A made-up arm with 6 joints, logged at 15 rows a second.
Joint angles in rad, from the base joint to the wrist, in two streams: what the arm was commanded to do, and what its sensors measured. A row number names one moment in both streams.
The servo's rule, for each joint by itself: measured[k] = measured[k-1] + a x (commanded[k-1-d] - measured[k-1]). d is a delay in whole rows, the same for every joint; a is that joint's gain. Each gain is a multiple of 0.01, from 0.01 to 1. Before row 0 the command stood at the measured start. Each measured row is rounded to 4 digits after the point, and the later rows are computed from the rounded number. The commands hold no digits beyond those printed.
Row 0, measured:
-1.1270, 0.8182, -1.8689, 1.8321, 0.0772, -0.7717
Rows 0 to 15, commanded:
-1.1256, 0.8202, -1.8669, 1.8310, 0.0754, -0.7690
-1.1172, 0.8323, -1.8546, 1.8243, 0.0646, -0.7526
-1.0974, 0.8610, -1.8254, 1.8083, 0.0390, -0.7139
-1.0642, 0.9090, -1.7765, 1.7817, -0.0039, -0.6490
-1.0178, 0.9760, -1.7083, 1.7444, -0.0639, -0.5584
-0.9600, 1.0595, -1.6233, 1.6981, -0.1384, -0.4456
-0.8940, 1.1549, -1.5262, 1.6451, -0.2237, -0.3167
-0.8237, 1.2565, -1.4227, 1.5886, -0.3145, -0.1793
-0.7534, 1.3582, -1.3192, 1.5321, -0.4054, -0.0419
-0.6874, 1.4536, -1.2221, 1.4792, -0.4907, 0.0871
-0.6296, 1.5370, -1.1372, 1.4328, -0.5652, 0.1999
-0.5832, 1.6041, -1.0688, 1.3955, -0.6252, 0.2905
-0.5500, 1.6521, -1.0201, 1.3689, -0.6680, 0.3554
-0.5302, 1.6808, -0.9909, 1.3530, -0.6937, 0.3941
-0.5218, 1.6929, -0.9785, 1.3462, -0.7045, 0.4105
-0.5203, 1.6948, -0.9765, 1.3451, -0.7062, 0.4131
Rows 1 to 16, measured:
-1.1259, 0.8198, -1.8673, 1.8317, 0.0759, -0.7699
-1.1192, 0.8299, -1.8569, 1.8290, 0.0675, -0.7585
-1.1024, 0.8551, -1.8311, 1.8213, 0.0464, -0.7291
-1.0730, 0.8988, -1.7863, 1.8066, 0.0092, -0.6762
-1.0305, 0.9613, -1.7223, 1.7836, -0.0449, -0.5985
-0.9762, 1.0408, -1.6411, 1.7520, -0.1141, -0.4976
-0.9129, 1.1332, -1.5469, 1.7124, -0.1952, -0.3782
-0.8442, 1.2331, -1.4451, 1.6666, -0.2835, -0.2469
-0.7743, 1.3344, -1.3419, 1.6168, -0.3737, -0.1116
-0.7074, 1.4310, -1.2437, 1.5659, -0.4603, 0.0195
-0.6475, 1.5169, -1.1564, 1.5167, -0.5379, 0.1386
-0.5980, 1.5875, -1.0846, 1.4719, -0.6025, 0.2389
-0.5610, 1.6398, -1.0317, 1.4338, -0.6510, 0.3158
-0.5373, 1.6730, -0.9982, 1.4039, -0.6826, 0.3675
-0.5254, 1.6891, -0.9820, 1.3826, -0.6988, 0.3959
-0.5215, 1.6937, -0.9775, 1.3687, -0.7043, 0.4073
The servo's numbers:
d 0
a 0.77 0.81 0.82 0.37 0.74 0.66

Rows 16 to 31, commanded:
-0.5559, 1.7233, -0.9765, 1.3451, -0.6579, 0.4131
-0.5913, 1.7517, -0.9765, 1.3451, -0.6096, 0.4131
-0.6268, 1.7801, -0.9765, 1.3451, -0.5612, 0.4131
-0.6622, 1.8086, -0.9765, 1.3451, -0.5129, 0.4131
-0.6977, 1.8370, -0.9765, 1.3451, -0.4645, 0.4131
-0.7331, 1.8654, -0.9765, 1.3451, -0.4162, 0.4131
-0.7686, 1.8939, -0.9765, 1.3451, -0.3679, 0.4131
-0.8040, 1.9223, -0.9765, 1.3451, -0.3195, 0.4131
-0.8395, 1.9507, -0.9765, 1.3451, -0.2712, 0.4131
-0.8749, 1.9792, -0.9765, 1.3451, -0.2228, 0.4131
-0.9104, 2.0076, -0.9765, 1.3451, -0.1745, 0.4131
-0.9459, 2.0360, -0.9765, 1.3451, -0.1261, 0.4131
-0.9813, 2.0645, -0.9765, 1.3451, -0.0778, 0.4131
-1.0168, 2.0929, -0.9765, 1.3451, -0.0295, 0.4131
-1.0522, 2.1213, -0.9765, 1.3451, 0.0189, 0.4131
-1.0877, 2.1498, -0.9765, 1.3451, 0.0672, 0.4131
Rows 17 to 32, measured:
-0.5480, 1.7177, -0.9767, 1.3600, -0.6700, 0.4111
-0.5813, 1.7452, -0.9765, 1.3545, -0.6253, 0.4124
-0.6163, 1.7735, -0.9765, 1.3510, -0.5779, 0.4129
-0.6516, 1.8019, -0.9765, 1.3488, -0.5298, 0.4130
-0.6871, 1.8303, -0.9765, 1.3474, -0.4815, 0.4131
-0.7225, 1.8587, -0.9765, 1.3465, -0.4332, 0.4131
-0.7580, 1.8872, -0.9765, 1.3460, -0.3849, 0.4131
-0.7934, 1.9156, -0.9765, 1.3457, -0.3365, 0.4131
-0.8289, 1.9440, -0.9765, 1.3455, -0.2882, 0.4131
-0.8643, 1.9725, -0.9765, 1.3454, -0.2398, 0.4131
-0.8998, 2.0009, -0.9765, 1.3453, -0.1915, 0.4131
-0.9353, 2.0293, -0.9765, 1.3452, -0.1431, 0.4131
-0.9707, 2.0578, -0.9765, 1.3452, -0.0948, 0.4131
-1.0062, 2.0862, -0.9765, 1.3452, -0.0465, 0.4131
-1.0416, 2.1146, -0.9765, 1.3452, 0.0019, 0.4131
-1.0771, 2.1431, -0.9765, 1.3452, 0.0502, 0.4131

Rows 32 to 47, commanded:
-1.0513, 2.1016, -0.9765, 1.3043, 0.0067, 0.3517
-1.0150, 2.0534, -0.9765, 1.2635, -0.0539, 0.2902
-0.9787, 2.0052, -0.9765, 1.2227, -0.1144, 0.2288
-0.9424, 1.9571, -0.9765, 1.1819, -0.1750, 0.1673
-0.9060, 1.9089, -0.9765, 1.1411, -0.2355, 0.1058
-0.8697, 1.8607, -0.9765, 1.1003, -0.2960, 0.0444
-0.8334, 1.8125, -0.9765, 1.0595, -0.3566, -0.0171
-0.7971, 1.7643, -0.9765, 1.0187, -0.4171, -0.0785
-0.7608, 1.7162, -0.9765, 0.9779, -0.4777, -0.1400
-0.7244, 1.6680, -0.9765, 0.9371, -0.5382, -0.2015
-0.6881, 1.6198, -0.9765, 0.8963, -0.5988, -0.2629
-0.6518, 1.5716, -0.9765, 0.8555, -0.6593, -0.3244
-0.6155, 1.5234, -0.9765, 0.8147, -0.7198, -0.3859
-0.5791, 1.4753, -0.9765, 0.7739, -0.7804, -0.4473
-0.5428, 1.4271, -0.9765, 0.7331, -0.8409, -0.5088
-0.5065, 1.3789, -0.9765, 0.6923, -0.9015, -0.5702
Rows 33 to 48, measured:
-1.0572, 2.1095, -0.9765, 1.3301, 0.0180, 0.3726
-1.0247, 2.0641, -0.9765, 1.3055, -0.0352, 0.3182
-0.9893, 2.0164, -0.9765, 1.2749, -0.0938, 0.2592
-0.9532, 1.9684, -0.9765, 1.2405, -0.1539, 0.1985
-0.9169, 1.9202, -0.9765, 1.2037, -0.2143, 0.1373
-0.8806, 1.8720, -0.9765, 1.1654, -0.2748, 0.0760
-0.8443, 1.8238, -0.9765, 1.1262, -0.3353, 0.0146
-0.8080, 1.7756, -0.9765, 1.0864, -0.3958, -0.0468
-0.7717, 1.7275, -0.9765, 1.0463, -0.4564, -0.1083
-0.7353, 1.6793, -0.9765, 1.0059, -0.5169, -0.1698
-0.6990, 1.6311, -0.9765, 0.9653, -0.5775, -0.2312
-0.6627, 1.5829, -0.9765, 0.9247, -0.6380, -0.2927
-0.6264, 1.5347, -0.9765, 0.8840, -0.6985, -0.3542
-0.5900, 1.4866, -0.9765, 0.8433, -0.7591, -0.4156
-0.5537, 1.4384, -0.9765, 0.8025, -0.8196, -0.4771
-0.5174, 1.3902, -0.9765, 0.7617, -0.8802, -0.5385

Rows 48 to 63, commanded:
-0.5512, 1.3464, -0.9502, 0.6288, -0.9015, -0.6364
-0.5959, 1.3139, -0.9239, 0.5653, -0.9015, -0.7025
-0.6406, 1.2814, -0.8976, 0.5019, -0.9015, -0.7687
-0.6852, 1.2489, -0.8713, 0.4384, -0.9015, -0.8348
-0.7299, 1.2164, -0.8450, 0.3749, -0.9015, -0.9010
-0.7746, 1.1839, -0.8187, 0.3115, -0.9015, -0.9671
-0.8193, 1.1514, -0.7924, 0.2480, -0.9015, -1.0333
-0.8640, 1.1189, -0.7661, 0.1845, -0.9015, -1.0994
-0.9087, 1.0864, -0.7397, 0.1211, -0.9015, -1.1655
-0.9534, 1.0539, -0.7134, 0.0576, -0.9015, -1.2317
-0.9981, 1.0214, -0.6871, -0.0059, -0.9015, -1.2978
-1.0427, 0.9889, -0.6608, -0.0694, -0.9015, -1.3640
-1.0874, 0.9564, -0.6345, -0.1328, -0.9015, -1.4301
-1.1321, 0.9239, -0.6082, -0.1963, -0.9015, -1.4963
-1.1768, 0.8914, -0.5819, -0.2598, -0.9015, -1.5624
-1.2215, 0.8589, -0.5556, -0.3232, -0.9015, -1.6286
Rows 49 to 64, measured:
-0.5434, 1.3547, -0.9549, 0.7125, -0.8960, -0.6031
-0.5838, 1.3217, -0.9295, 0.6580, -0.9001, -0.6687
-0.6275, 1.2891, -0.9033, 0.6002, -0.9011, -0.7347
-0.6719, 1.2565, -0.8771, 0.5403, -0.9014, -0.8008
-0.7166, 1.2240, -0.8508, 0.4791, -0.9015, -0.8669
-0.7613, 1.1915, -0.8245, 0.4171, -0.9015, -0.9330
-0.8060, 1.1590, -0.7982, 0.3545, -0.9015, -0.9992
-0.8507, 1.1265, -0.7719, 0.2916, -0.9015, -1.0653
-0.8954, 1.0940, -0.7455, 0.2285, -0.9015, -1.1314
-0.9401, 1.0615, -0.7192, 0.1653, -0.9015, -1.1976
-0.9848, 1.0290, -0.6929, 0.1020, -0.9015, -1.2637
-1.0294, 0.9965, -0.6666, 0.0386, -0.9015, -1.3299
-1.0741, 0.9640, -0.6403, -0.0248, -0.9015, -1.3960
-1.1188, 0.9315, -0.6140, -0.0883, -0.9015, -1.4622
-1.1635, 0.8990, -0.5877, -0.1518, -0.9015, -1.5283
-1.2082, 0.8665, -0.5614, -0.2152, -0.9015, -1.5945

